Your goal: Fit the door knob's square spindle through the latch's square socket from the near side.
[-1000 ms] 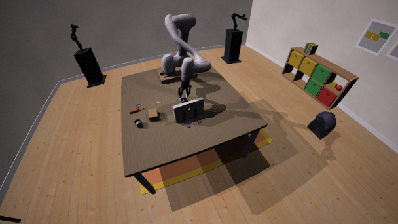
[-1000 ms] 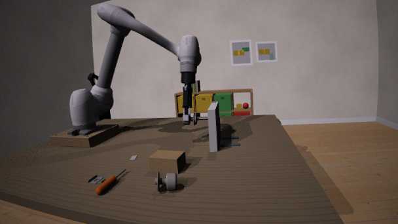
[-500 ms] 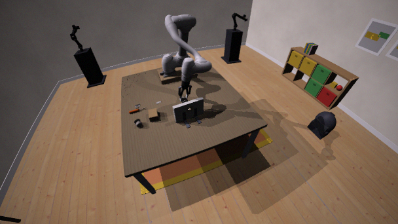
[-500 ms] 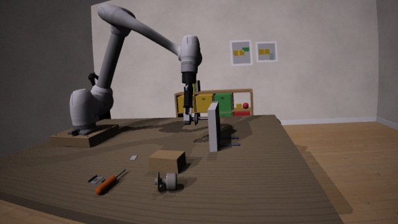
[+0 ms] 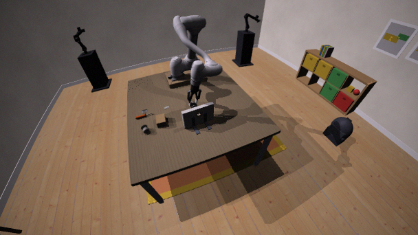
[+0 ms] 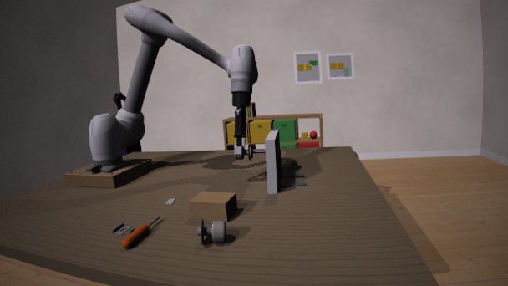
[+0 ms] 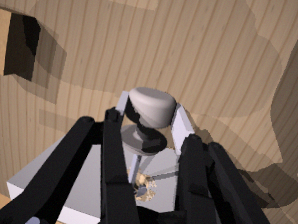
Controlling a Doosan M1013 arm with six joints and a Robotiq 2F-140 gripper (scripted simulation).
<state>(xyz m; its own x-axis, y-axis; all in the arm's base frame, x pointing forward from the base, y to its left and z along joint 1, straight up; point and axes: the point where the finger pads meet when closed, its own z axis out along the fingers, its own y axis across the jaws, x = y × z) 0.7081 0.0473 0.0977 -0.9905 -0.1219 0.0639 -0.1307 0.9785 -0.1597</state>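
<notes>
My gripper is now 140 mm short of the grey door panel, 40 mm above it and 10 mm to the right of it. Also, from my hand: metal plate (260 mm to the right, 200 mm behind, 150 mm below); then wooden block (340 mm to the right, 120 mm below, 10 mm ahead); then screwdriver (510 mm to the right, 140 mm below, 130 mm behind).
</notes>
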